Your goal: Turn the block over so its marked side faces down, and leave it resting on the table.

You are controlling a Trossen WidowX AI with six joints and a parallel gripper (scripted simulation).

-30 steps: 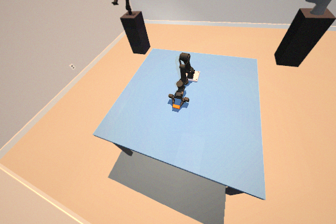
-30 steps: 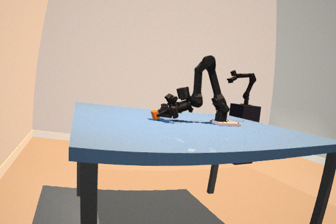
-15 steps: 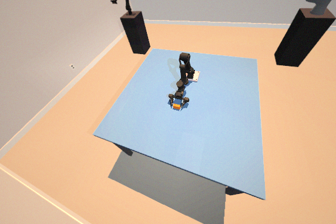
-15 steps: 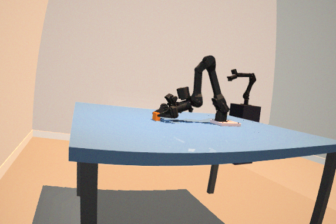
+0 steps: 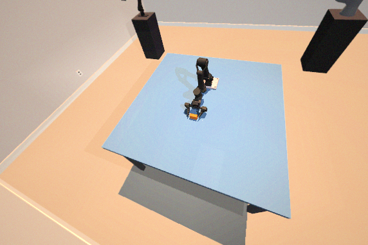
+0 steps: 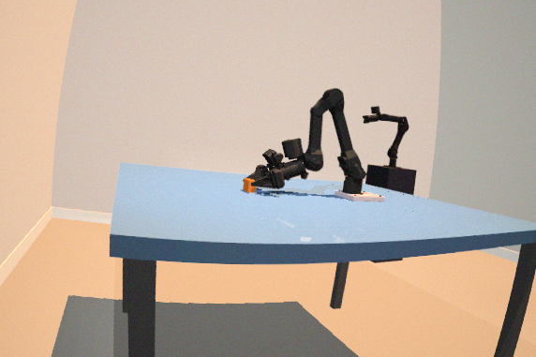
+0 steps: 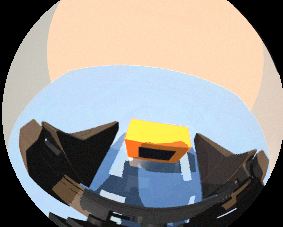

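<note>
Now: the orange block 2 cm behind my gripper tip and 1 cm below it.
</note>
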